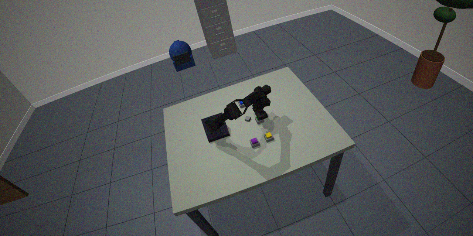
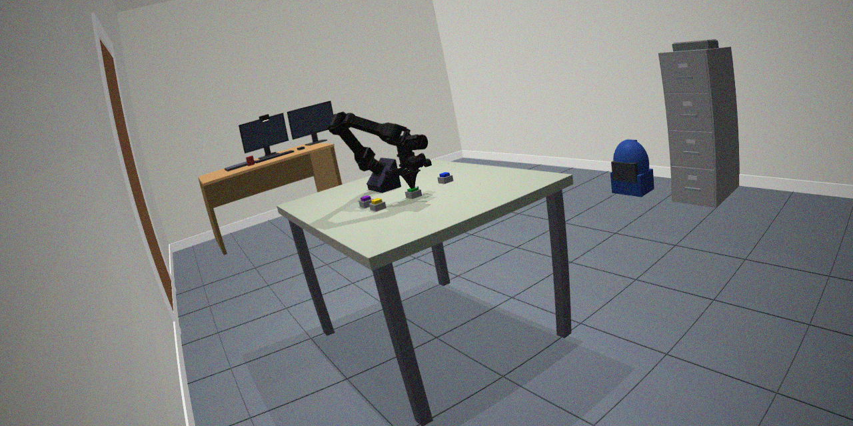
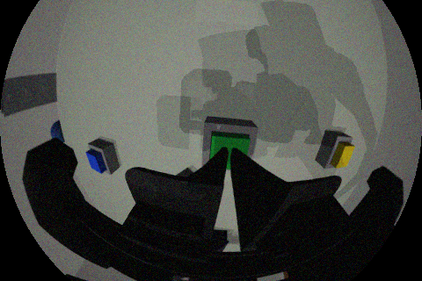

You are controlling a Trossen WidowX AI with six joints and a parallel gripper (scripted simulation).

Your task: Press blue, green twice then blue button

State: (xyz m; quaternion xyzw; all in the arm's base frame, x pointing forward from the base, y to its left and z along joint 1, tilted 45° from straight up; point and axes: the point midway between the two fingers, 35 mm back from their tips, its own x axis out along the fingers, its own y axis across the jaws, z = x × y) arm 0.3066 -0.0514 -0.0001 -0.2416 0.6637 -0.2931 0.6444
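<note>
Right now the green button is 1 cm below my gripper tip. From my gripper tip the other things lie so: yellow button 16 cm to the right, 1 cm behind; then purple button 16 cm to the right, 11 cm behind; then grey block 7 cm behind, 5 cm to the left, 3 cm below.
</note>
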